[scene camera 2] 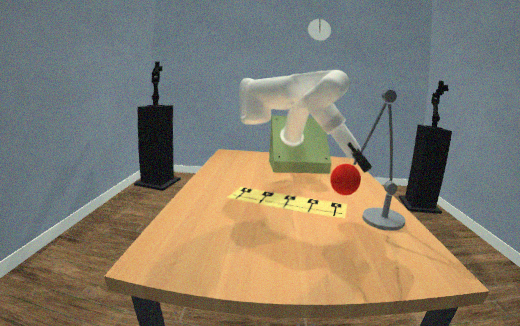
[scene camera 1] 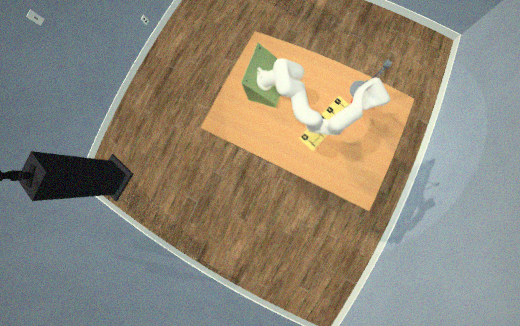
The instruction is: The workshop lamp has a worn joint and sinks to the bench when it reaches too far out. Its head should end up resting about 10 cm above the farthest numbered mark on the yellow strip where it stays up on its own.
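Places are measured from the arm's base along level axes (x ahead, y left, z up), in millimetres.
Pixels of known places: gripper, between the fingertips: (scene camera 2: 367, 169); arm's base, origin of its link: (scene camera 2: 291, 136) (scene camera 1: 264, 80).
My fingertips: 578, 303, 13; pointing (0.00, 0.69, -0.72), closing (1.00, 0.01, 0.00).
Observation:
For each thing: its top centre in the pictures, then the offset to it from my fingertips, as dx, dy, dz. "spot": a spot on its surface instead. Level surfaces: height alone.
- elbow joint, a spot on its surface: (scene camera 2: 389, 96) (scene camera 1: 389, 66) spot: +4, +42, +236
- red ball-shaped head, a spot on its surface: (scene camera 2: 345, 179) spot: +51, -76, -25
- wooden table, height of its surface: dz -178
The workshop lamp has a round grey base (scene camera 1: 358, 89) (scene camera 2: 384, 220), thin arms rising to an elbow joint (scene camera 1: 387, 64) (scene camera 2: 389, 96), and a red ball-shaped head (scene camera 2: 345, 179). The head is raised off the bench, near the strip's lamp-side end in scene camera 2; in scene camera 1 the robot arm mostly hides it. The yellow strip (scene camera 1: 313, 145) (scene camera 2: 325, 210) lies flat with numbered marks; its digits are hard to read. My gripper (scene camera 2: 368, 168) is shut and empty, just above and to the right of the head, close to the lamp's thin arm. Whether it touches the lamp is unclear.
The wooden table (scene camera 1: 280, 150) (scene camera 2: 200, 270) carries everything. My white arm (scene camera 1: 302, 107) (scene camera 2: 320, 90) reaches over the strip from a green block (scene camera 1: 262, 97) (scene camera 2: 300, 166) at the table's far end. Black pedestals (scene camera 1: 75, 177) (scene camera 2: 155, 145) (scene camera 2: 427, 165) stand on the floor.

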